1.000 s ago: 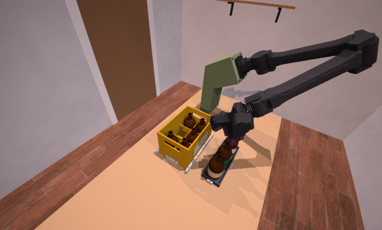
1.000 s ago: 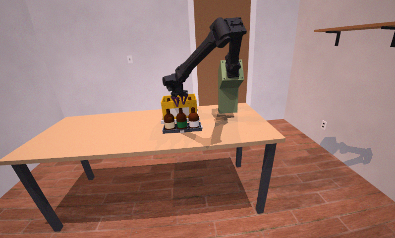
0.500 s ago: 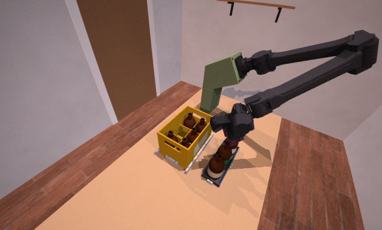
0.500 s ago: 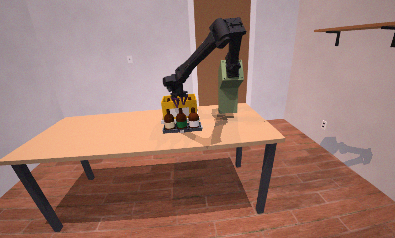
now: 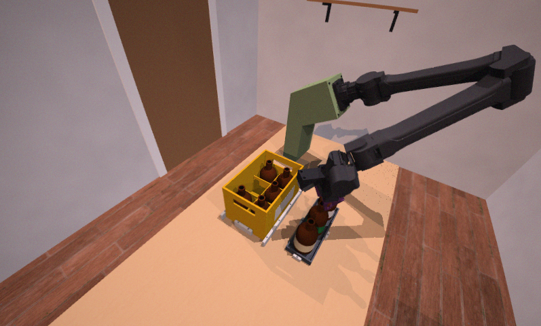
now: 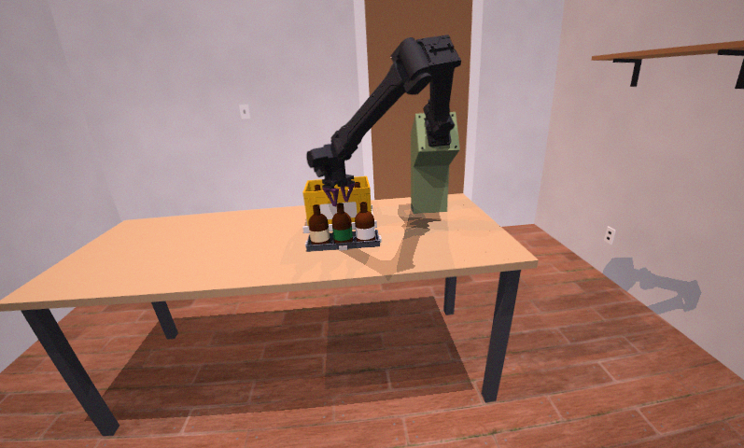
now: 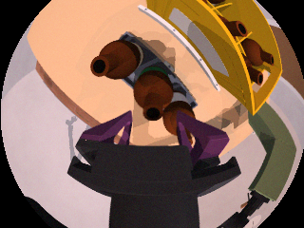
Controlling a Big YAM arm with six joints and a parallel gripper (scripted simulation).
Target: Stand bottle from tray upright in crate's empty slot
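The glass bottle lies 8 cm below my hand. Also, from my hand: dark tray 16 cm below; then yellow crate 22 cm to the right, 8 cm below, 2 cm ahead.
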